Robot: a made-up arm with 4 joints.
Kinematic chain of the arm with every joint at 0, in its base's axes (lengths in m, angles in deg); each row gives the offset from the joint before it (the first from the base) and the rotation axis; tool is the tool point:
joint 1: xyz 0 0 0.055 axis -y
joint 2: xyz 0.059 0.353 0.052 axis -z
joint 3: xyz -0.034 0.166 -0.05 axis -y
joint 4: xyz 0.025 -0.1 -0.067 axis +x
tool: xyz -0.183 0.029 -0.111
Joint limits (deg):
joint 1: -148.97..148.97
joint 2: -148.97..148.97
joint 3: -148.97..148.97
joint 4: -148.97..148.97
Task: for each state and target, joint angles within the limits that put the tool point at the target. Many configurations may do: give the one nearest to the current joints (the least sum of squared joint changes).
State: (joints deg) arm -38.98 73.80 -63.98 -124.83
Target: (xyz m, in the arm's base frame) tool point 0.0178 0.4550 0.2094
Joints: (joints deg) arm -20.54 66.44 -84.19 -96.88
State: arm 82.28 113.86 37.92 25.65
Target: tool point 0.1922 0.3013 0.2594
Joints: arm 100.45 113.87 52.54 12.83
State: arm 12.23 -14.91 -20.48 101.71
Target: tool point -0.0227 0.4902 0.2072
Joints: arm -17.49 -4.54 -54.00 120.61
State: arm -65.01 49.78 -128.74 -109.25
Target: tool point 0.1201 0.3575 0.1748
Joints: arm -46.53 53.50 -107.13 -109.98
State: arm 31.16 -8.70 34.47 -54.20
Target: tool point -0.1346 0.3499 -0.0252
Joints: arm 4.81 13.14 -1.51 -100.74
